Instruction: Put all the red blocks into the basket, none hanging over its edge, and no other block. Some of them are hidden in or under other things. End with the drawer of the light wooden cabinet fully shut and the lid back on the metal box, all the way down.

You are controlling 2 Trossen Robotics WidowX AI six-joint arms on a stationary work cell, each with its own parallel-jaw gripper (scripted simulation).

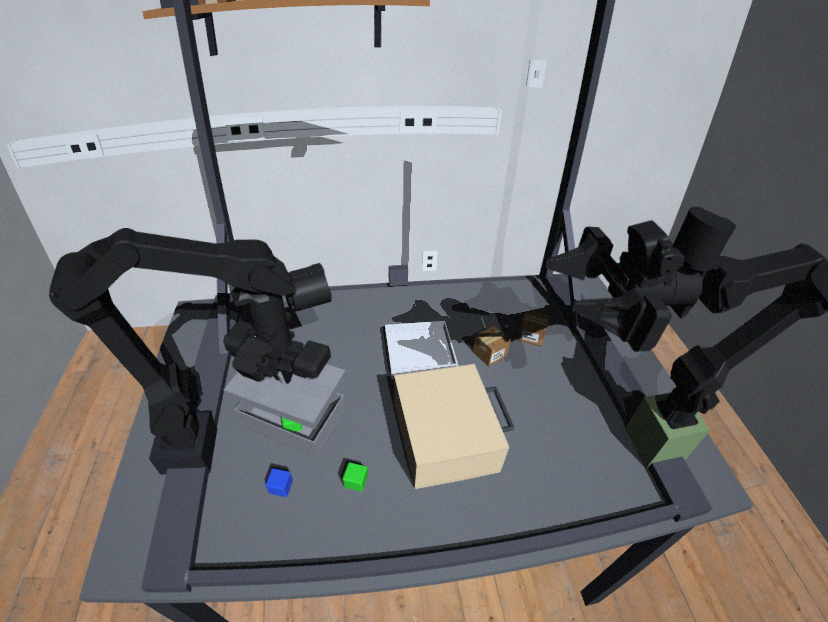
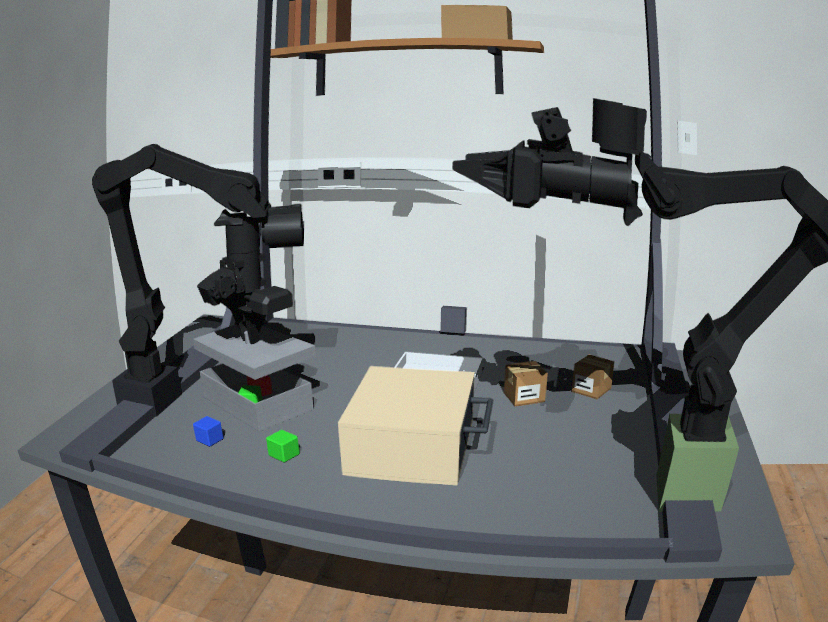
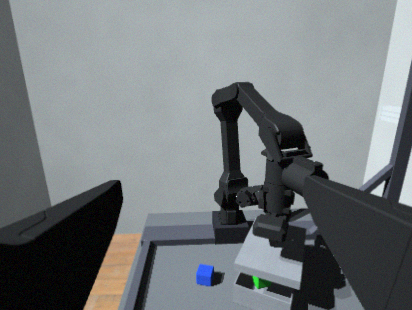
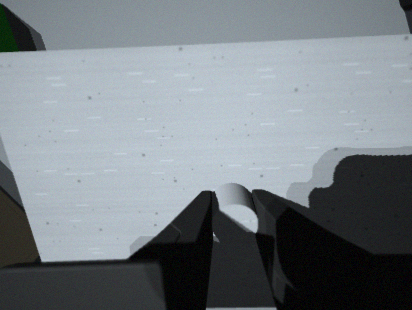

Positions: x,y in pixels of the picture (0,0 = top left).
Scene:
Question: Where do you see a cardboard box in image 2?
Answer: At 525,383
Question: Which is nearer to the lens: the cardboard box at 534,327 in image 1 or the grey lid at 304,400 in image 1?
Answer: The grey lid.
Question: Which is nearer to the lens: the grey lid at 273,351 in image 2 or the green block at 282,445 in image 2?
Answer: The green block.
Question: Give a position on a light wooden cabinet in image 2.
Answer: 402,424

